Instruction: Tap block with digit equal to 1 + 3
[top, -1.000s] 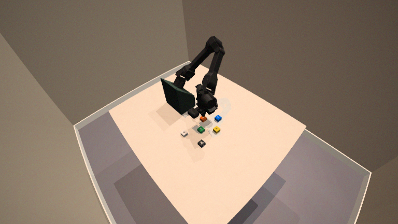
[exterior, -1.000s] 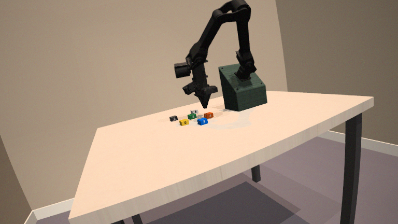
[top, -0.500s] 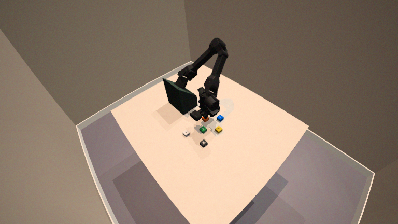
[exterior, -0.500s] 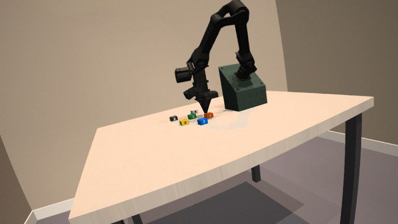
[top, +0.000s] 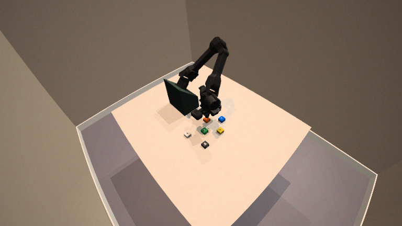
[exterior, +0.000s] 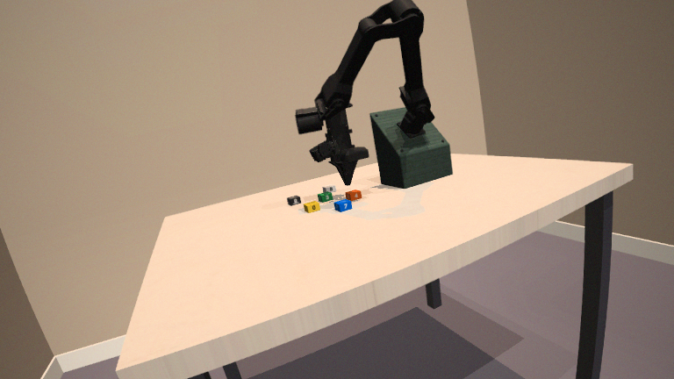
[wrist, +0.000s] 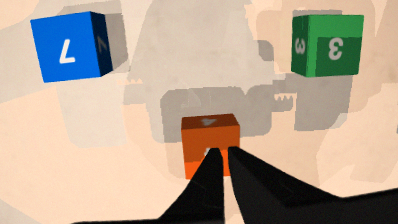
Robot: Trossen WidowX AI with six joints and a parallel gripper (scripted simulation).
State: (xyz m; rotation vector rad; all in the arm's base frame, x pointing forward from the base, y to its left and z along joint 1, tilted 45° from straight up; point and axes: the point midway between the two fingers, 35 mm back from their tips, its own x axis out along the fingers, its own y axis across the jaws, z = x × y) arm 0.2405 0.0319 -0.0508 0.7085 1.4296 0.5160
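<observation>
Now: the orange block 1 cm behind my gripper tip and 3 cm below it. From my gripper tip the other things lie so: yellow block (11 cm ahead, 1 cm to the right, 3 cm below); green block (4 cm ahead, 7 cm to the right, 3 cm below); blue block (6 cm ahead, 7 cm to the left, 3 cm below).
</observation>
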